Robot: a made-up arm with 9 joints.
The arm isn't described. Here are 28 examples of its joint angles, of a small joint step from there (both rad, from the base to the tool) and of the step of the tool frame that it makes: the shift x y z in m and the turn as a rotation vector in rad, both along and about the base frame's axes.
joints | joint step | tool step
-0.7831 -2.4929 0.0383 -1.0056 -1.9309 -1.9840 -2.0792 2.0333 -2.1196 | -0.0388 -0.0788 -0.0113 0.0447 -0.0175 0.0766 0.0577 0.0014 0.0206 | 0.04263 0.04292 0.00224 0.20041 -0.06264 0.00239
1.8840 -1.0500 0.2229 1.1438 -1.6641 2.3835 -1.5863 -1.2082 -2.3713 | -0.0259 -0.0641 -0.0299 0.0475 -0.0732 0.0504 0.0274 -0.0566 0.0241 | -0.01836 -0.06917 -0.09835 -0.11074 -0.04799 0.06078
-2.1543 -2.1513 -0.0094 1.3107 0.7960 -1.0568 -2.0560 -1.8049 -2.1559 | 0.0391 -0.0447 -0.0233 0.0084 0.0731 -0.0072 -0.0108 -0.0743 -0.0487 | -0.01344 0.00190 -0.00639 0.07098 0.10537 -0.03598
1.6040 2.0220 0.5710 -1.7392 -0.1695 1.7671 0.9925 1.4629 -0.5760 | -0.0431 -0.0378 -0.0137 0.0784 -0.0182 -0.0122 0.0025 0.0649 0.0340 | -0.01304 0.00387 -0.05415 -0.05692 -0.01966 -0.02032
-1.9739 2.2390 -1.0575 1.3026 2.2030 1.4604 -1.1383 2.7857 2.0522 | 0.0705 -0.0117 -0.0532 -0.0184 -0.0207 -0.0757 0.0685 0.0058 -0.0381 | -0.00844 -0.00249 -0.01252 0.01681 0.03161 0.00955
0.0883 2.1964 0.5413 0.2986 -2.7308 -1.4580 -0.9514 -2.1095 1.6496 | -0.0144 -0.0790 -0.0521 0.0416 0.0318 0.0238 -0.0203 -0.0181 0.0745 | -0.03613 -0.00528 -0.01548 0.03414 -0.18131 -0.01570
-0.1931 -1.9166 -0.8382 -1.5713 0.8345 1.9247 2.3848 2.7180 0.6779 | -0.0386 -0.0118 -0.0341 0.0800 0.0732 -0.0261 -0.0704 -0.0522 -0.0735 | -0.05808 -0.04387 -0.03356 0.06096 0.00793 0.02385
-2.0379 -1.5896 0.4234 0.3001 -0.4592 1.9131 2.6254 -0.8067 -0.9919 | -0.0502 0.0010 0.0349 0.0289 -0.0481 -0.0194 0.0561 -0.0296 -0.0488 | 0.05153 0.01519 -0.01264 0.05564 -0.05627 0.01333
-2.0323 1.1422 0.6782 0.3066 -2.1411 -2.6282 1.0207 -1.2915 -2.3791 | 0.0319 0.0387 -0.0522 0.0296 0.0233 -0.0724 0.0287 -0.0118 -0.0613 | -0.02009 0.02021 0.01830 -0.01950 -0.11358 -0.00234
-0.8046 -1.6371 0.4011 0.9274 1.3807 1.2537 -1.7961 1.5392 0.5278 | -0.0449 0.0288 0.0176 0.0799 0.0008 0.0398 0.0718 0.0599 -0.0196 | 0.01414 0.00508 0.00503 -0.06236 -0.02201 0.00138
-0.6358 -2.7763 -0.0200 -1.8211 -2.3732 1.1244 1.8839 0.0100 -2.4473 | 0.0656 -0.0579 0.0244 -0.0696 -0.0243 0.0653 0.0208 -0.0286 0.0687 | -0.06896 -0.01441 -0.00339 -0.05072 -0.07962 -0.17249
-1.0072 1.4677 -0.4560 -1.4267 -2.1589 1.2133 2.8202 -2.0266 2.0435 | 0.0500 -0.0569 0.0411 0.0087 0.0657 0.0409 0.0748 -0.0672 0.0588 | -0.03646 -0.01547 -0.03602 0.13338 -0.08194 -0.08034
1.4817 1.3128 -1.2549 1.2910 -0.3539 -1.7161 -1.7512 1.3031 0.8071 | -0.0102 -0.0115 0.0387 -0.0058 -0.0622 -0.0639 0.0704 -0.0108 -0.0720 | 0.00081 0.01009 0.02335 -0.04073 0.01854 -0.06274
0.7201 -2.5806 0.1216 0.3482 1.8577 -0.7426 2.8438 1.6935 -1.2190 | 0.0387 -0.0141 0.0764 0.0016 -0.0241 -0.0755 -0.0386 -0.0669 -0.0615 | -0.01529 0.00594 0.00686 -0.13125 0.09836 -0.08044
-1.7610 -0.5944 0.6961 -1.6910 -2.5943 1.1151 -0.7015 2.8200 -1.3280 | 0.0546 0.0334 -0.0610 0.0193 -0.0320 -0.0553 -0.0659 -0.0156 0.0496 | 0.09469 -0.02697 -0.01134 -0.03339 -0.03911 -0.13785
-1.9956 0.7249 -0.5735 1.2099 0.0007 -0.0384 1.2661 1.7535 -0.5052 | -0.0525 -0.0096 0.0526 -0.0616 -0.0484 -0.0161 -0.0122 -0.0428 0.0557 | -0.00865 -0.00780 0.00518 -0.09752 0.08113 0.03482
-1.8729 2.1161 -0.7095 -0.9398 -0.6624 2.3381 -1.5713 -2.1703 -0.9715 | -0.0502 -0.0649 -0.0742 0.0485 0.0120 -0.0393 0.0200 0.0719 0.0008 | -0.00879 0.10255 0.01477 0.15212 0.00064 0.11183
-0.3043 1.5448 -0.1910 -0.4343 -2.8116 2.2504 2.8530 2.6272 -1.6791 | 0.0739 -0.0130 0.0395 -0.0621 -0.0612 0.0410 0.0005 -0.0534 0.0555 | -0.00552 -0.01984 -0.02448 0.03892 0.02694 -0.07752
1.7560 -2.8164 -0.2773 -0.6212 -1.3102 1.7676 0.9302 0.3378 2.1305 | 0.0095 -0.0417 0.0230 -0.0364 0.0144 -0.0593 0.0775 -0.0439 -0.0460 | 0.04473 0.00766 0.02476 -0.00439 0.08218 -0.07480
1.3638 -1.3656 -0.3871 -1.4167 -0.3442 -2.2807 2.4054 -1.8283 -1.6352 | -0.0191 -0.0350 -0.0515 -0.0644 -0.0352 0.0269 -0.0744 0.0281 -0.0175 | 0.01813 0.01693 -0.02666 0.08621 -0.07075 0.04580
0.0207 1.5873 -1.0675 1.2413 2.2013 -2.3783 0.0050 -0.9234 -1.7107 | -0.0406 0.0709 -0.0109 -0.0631 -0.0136 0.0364 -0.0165 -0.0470 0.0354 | -0.03955 -0.02998 -0.03195 -0.07697 0.09590 0.01523
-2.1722 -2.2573 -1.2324 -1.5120 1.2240 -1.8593 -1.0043 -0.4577 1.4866 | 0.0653 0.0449 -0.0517 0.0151 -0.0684 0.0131 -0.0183 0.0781 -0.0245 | -0.00184 0.02519 -0.00907 -0.12594 -0.01198 0.03578
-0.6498 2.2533 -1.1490 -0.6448 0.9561 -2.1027 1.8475 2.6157 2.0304 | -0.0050 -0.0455 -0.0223 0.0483 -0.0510 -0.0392 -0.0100 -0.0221 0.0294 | 0.03551 0.00000 -0.00346 0.04224 -0.04866 0.10811
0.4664 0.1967 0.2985 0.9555 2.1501 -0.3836 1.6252 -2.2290 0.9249 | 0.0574 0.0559 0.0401 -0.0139 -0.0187 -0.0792 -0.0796 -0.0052 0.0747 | 0.01660 0.01568 0.01817 0.15979 0.04543 0.08747
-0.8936 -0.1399 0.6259 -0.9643 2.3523 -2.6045 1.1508 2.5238 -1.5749 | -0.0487 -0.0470 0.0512 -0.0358 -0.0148 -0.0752 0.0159 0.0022 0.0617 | -0.02263 -0.00914 0.00769 -0.00403 0.02274 0.02894
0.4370 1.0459 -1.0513 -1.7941 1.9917 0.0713 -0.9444 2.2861 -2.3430 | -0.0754 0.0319 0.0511 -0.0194 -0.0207 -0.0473 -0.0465 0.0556 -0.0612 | 0.02174 0.04492 -0.03100 0.02982 0.14261 0.09109
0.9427 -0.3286 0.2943 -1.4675 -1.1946 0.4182 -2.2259 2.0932 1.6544 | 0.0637 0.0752 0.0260 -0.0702 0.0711 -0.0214 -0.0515 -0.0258 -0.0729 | -0.02428 0.07159 -0.04275 0.06112 0.12013 0.03701
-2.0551 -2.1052 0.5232 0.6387 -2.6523 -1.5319 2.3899 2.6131 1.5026 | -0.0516 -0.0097 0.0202 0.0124 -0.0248 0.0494 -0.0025 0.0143 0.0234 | 0.00195 0.00026 0.01564 0.01767 0.02430 0.07344
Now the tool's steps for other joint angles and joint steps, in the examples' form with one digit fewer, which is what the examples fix.
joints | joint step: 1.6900 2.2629 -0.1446 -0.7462 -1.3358 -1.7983 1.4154 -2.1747 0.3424 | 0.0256 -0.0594 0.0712 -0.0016 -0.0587 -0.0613 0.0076 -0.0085 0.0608
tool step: -0.0067 -0.0070 -0.0228 -0.0253 -0.0799 -0.0581
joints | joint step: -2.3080 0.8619 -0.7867 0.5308 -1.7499 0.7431 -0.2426 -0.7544 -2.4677 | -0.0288 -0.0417 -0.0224 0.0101 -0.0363 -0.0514 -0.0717 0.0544 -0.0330
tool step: 0.0370 -0.0251 0.0344 0.0950 0.0074 -0.0749
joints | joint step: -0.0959 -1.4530 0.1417 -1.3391 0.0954 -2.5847 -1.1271 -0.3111 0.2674 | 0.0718 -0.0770 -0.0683 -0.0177 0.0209 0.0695 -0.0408 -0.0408 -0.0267
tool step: -0.0234 -0.0155 -0.0438 0.1043 0.0004 -0.0735
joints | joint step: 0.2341 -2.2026 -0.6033 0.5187 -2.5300 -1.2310 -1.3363 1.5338 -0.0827 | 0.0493 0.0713 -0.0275 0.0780 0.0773 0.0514 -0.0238 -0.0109 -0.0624
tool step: -0.0337 -0.0269 -0.0047 0.0364 0.0688 -0.2212
